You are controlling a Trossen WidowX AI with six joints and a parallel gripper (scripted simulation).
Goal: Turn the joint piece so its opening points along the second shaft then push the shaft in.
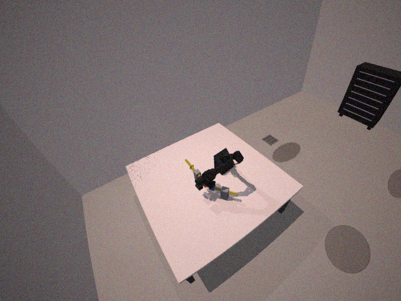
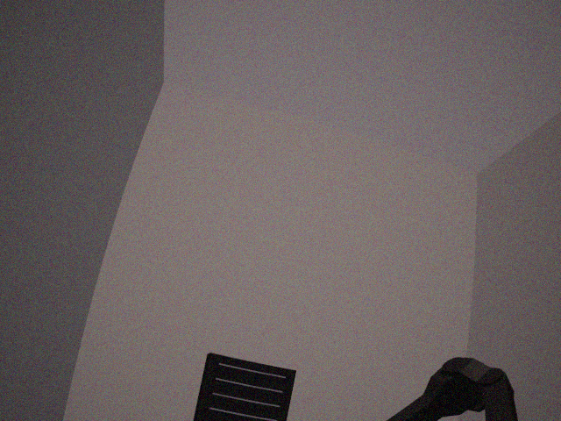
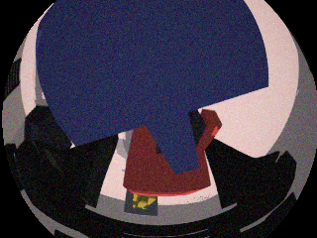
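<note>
Right now my gripper tip is 4 cm below the red square joint piece and 1 cm to the right of it.
</note>
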